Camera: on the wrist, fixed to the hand. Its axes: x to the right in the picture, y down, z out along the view.
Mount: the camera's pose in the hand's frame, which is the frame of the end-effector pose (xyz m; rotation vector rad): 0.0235 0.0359 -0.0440 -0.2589 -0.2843 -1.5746
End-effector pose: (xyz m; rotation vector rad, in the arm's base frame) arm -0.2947 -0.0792 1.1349 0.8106 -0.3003 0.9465
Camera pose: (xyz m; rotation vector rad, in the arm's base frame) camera -0.3153 -0.0213 1.1357 0.6700 0.0346 -0.6735
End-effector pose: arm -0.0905 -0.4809 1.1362 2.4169 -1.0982 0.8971
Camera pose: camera -0.1240 -0.4936 1.1862 2.2347 0.6976 -0.1378
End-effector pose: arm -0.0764 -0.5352 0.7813 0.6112 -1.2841 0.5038
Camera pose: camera -0.0631 -0.4788 0.8019 1.2553 -0.7481 -1.0527
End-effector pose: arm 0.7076 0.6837 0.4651 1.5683 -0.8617 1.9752
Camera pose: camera 0.6473 0.6902 0.4748 1.5160 0.1621 0.4936
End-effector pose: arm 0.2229 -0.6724 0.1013 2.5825 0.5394 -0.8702
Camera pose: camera 0.2785 -0.6780 0.1269 1.3365 2.4173 -1.3306
